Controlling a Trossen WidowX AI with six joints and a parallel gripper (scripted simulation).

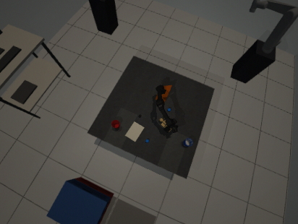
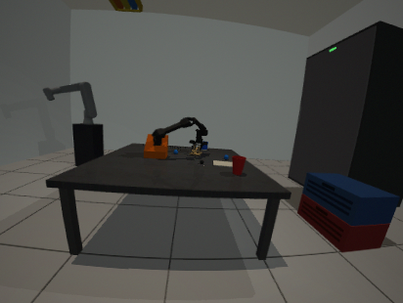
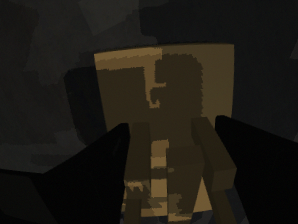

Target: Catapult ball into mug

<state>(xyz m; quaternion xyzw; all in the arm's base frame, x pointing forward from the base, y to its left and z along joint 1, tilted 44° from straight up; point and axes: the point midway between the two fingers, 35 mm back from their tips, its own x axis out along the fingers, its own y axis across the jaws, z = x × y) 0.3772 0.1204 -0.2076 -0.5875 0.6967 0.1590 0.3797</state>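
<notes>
The black ball lies 1 cm ahead of my gripper tip, 39 cm to the right of it and 2 cm below it. From my gripper tip the other things lie so: flat pad 21 cm ahead, 37 cm to the right, 3 cm below; wooden catapult 4 cm behind, 6 cm to the right, 2 cm above; blue mug 10 cm ahead, 27 cm to the left, 1 cm below.
</notes>
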